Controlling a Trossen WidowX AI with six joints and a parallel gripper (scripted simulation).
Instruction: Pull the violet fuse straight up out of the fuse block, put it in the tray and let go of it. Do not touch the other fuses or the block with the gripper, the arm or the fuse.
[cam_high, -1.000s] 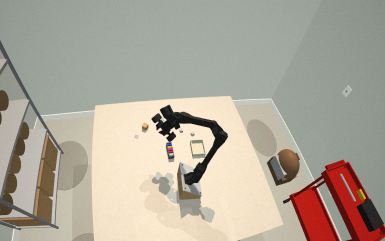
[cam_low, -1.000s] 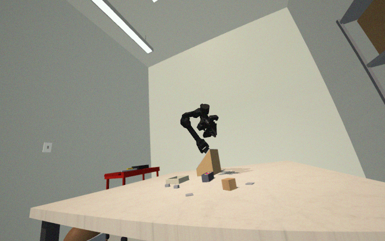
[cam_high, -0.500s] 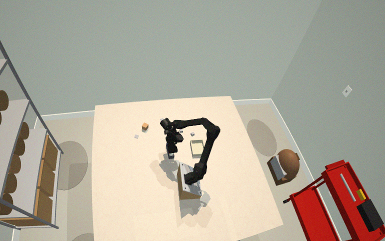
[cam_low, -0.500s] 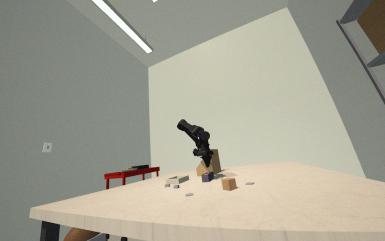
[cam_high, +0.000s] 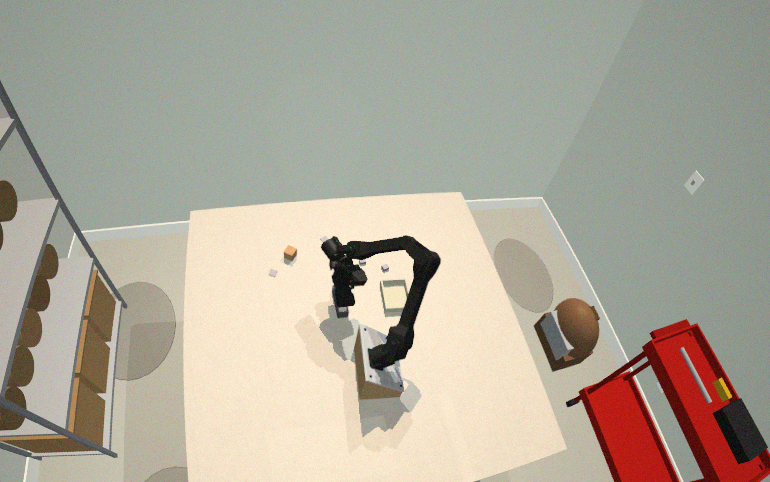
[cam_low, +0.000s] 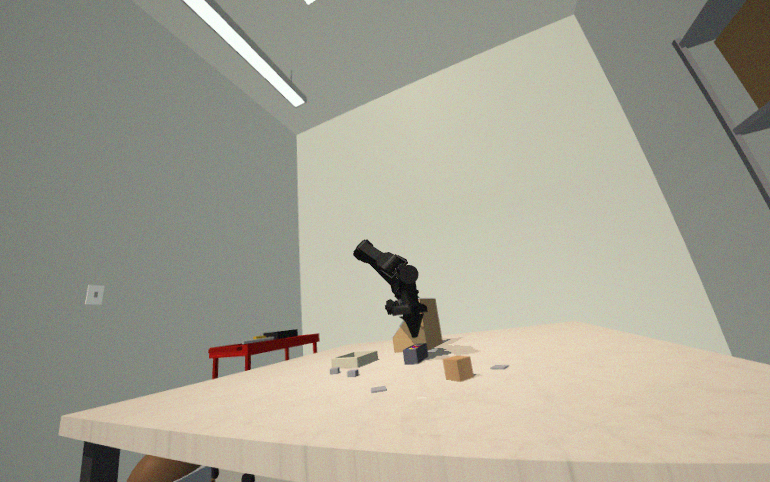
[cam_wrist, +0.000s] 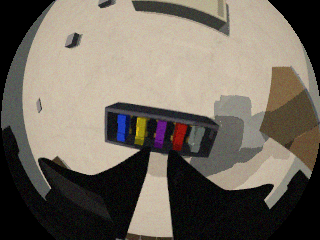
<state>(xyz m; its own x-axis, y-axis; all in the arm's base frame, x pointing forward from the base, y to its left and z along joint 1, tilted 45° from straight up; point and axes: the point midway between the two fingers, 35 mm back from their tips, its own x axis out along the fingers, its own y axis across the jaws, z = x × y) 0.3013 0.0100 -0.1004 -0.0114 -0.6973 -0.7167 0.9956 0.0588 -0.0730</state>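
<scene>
The violet fuse is 40 mm below my gripper tip. Also, from my gripper tip: yellow fuse 40 mm below, 20 mm ahead; then blue fuse 40 mm below, 40 mm ahead; then red fuse 40 mm below, 20 mm behind, 10 mm to the right.
</scene>
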